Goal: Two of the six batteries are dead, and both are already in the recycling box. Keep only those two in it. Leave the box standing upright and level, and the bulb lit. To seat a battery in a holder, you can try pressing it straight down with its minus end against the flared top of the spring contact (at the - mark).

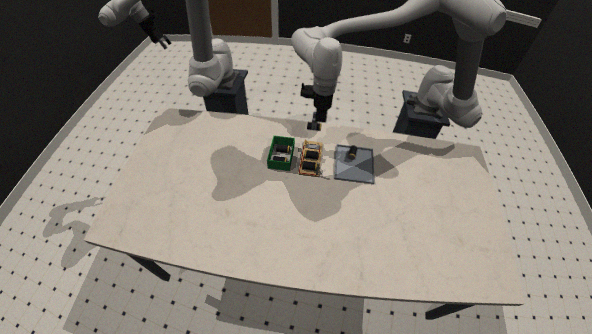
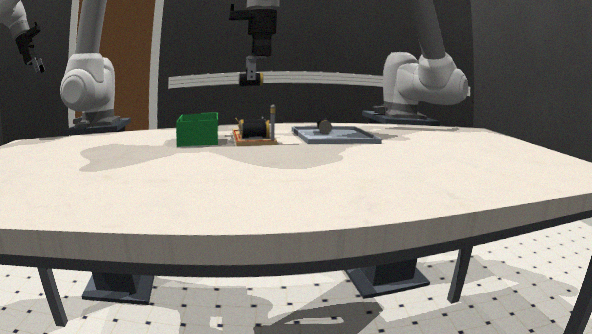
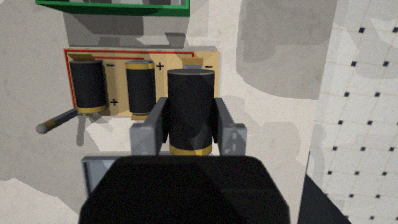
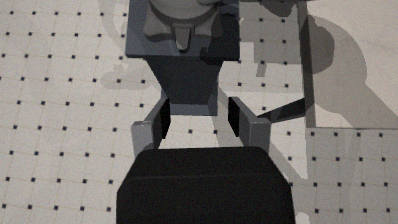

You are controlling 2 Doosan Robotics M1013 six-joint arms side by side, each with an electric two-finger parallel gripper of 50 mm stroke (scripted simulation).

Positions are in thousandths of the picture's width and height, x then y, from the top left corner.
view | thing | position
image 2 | green recycling box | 345, 397
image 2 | grey tray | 592, 403
